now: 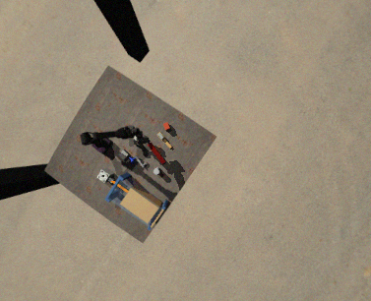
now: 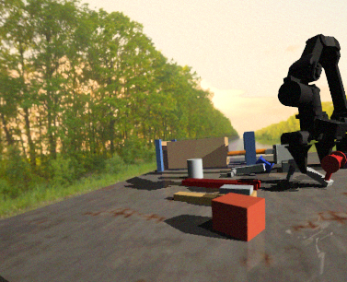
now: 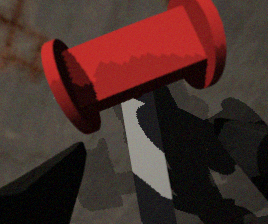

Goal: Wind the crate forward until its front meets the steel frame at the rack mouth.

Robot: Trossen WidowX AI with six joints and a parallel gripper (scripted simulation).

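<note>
Right now the winch handle with red grip is 1 cm to the right of my gripper tip. From my gripper tip the other things lie so: blue piece (19 cm to the right, 11 cm ahead); then dark block (21 cm to the right, 2 cm below, 1 cm ahead); then red knob (3 cm to the left, 3 cm behind, 1 cm above).
</note>
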